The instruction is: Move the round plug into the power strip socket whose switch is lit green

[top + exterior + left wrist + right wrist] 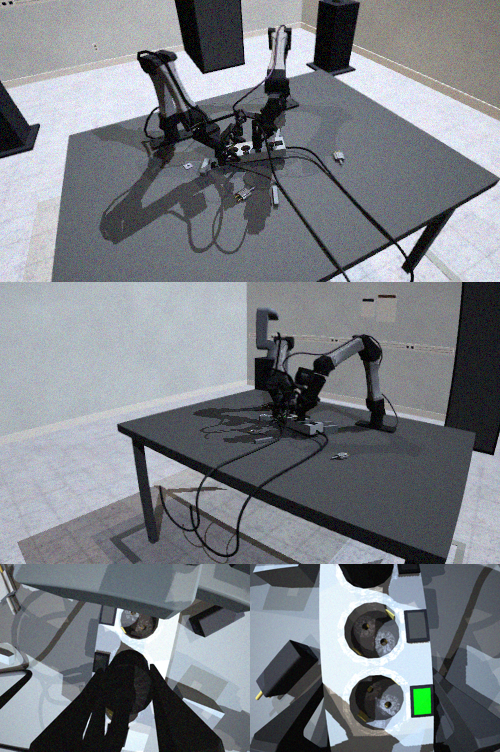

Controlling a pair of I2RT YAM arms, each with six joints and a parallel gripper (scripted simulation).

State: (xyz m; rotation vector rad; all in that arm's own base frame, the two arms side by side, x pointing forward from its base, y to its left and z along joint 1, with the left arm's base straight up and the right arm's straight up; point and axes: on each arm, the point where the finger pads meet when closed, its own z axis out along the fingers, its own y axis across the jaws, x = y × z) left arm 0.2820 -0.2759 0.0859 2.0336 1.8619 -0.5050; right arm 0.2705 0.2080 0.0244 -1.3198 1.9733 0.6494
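Right now the black round plug is 1 cm below my left hand. From my left hand the other things lie so: thin bar: 23 cm ahead, 8 cm below, 3 cm to the right; then pale box: 11 cm to the left, 7 cm below, 7 cm behind; then holed plate: 28 cm to the right, 8 cm below, 7 cm behind.
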